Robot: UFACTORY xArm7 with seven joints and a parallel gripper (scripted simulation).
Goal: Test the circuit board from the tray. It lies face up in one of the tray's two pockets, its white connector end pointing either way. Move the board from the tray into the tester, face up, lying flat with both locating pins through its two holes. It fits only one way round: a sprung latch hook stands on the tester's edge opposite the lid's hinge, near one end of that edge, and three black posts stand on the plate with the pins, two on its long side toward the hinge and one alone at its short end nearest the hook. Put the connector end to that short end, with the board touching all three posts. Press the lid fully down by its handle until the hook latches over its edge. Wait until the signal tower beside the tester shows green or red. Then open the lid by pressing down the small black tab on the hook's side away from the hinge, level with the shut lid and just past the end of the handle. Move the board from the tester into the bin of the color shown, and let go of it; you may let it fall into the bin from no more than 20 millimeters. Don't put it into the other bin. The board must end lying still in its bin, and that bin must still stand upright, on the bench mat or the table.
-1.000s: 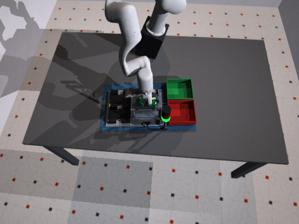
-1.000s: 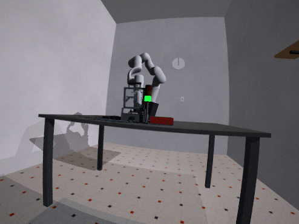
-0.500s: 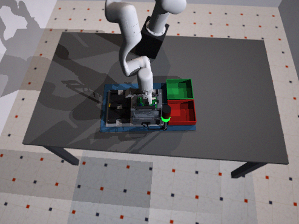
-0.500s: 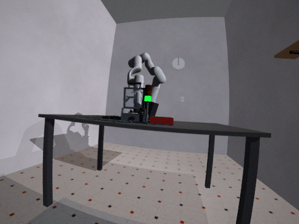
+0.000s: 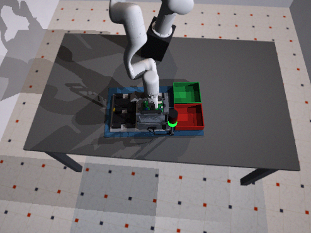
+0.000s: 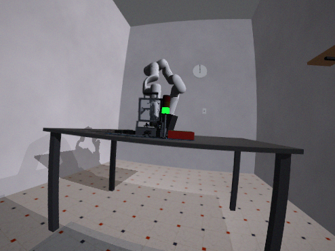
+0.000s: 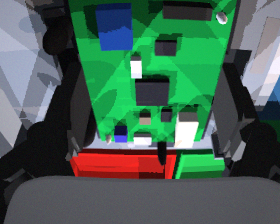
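Now: the green circuit board 1 cm below my hand. From my hand the other things lie so: tester lid (11 cm ahead, 10 cm above, 3 cm to the left); then green bin (17 cm to the left, 15 cm behind, 7 cm below); then red bin (20 cm to the left, 7 cm below).
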